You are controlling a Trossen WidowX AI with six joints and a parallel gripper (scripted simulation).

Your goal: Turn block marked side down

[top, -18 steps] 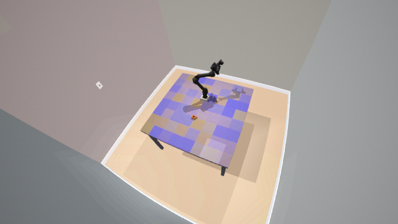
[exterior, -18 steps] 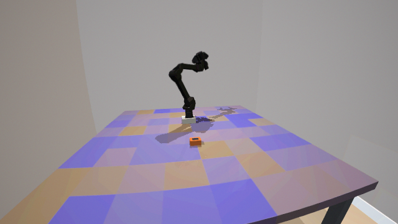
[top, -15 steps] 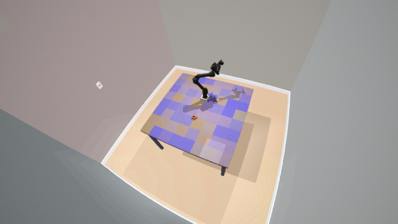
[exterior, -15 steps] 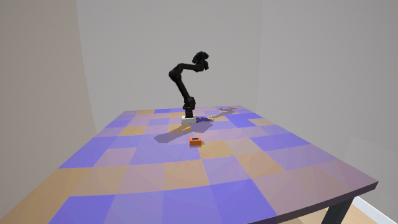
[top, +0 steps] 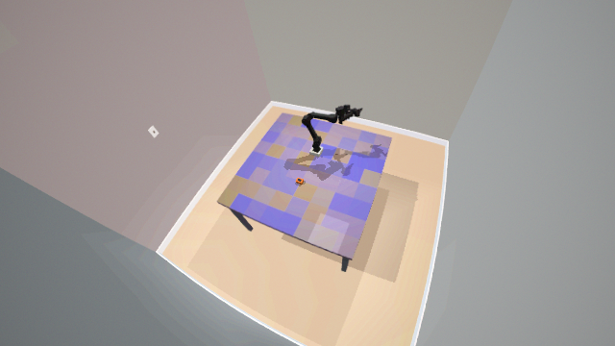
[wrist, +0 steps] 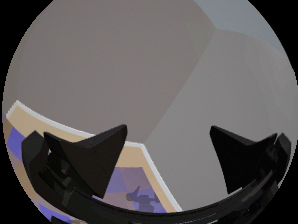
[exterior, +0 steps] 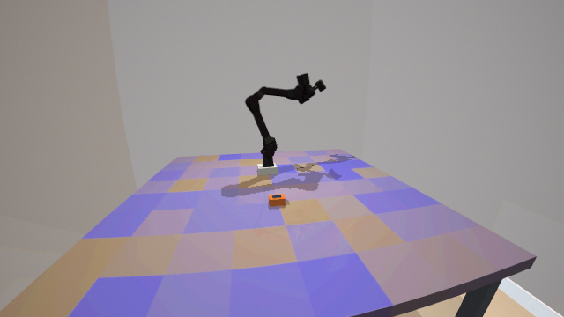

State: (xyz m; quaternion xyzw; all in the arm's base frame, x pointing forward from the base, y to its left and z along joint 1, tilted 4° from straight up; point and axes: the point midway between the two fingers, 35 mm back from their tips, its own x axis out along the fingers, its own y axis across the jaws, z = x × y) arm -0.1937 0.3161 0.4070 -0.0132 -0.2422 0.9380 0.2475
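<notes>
Now: gripper tip 620 mm short of the block, 300 mm to the left of it and 430 mm above it.
</notes>
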